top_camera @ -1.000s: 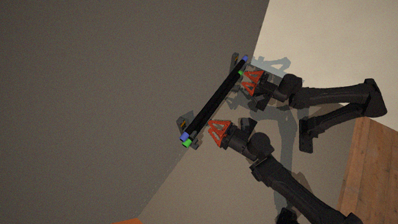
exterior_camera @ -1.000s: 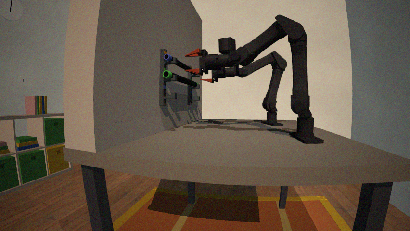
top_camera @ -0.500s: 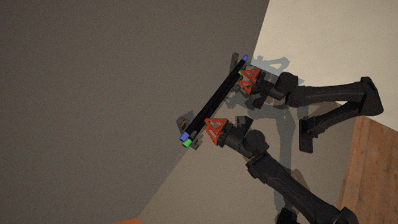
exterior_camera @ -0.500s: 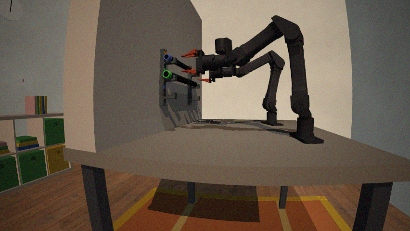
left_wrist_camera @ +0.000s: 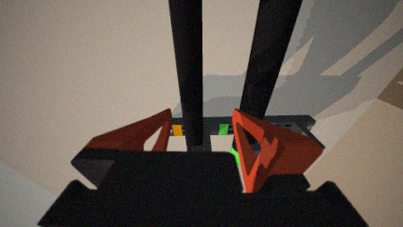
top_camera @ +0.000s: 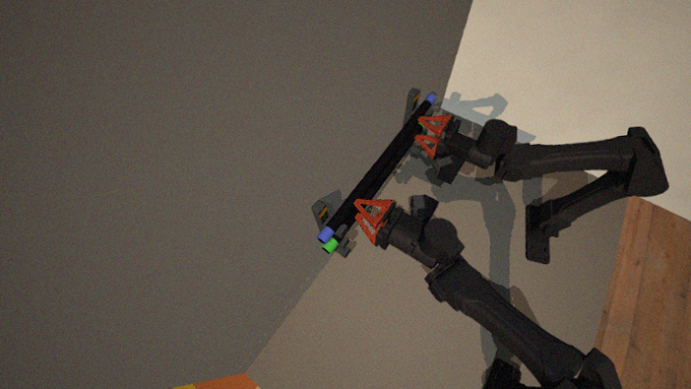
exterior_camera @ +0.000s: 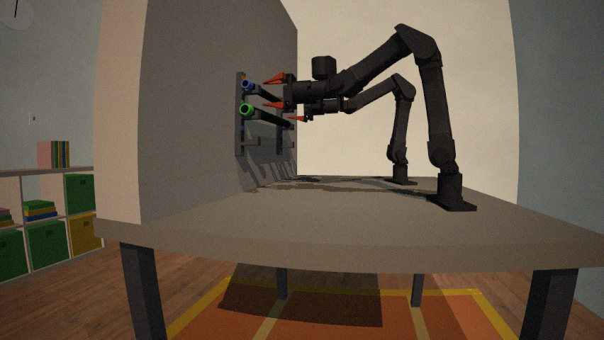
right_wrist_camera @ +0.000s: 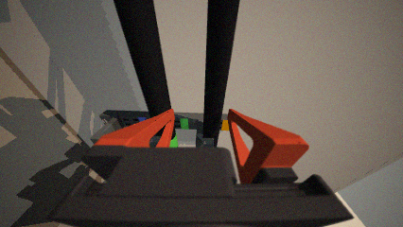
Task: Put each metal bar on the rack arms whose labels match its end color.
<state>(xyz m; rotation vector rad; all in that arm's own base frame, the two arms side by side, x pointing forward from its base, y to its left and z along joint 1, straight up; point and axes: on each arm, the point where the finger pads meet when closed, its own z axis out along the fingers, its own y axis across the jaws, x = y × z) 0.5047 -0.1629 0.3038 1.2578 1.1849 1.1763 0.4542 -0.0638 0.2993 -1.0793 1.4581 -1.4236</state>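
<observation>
Now: left hand 150 mm to the left of the blue-ended bar and 10 mm below it. From my left hand the other things lie so: green-ended bar: 140 mm to the right, 60 mm below, 10 mm ahead; grey wall panel: 140 mm to the right, 120 mm above, 110 mm ahead.
Right now my right hand is 140 mm to the right of the blue-ended bar, 40 mm short of it and 20 mm below it. Round my right hand: green-ended bar 150 mm to the left, 60 mm below, 40 mm ahead; then grey wall panel 150 mm to the left, 150 mm ahead, 130 mm above.
</observation>
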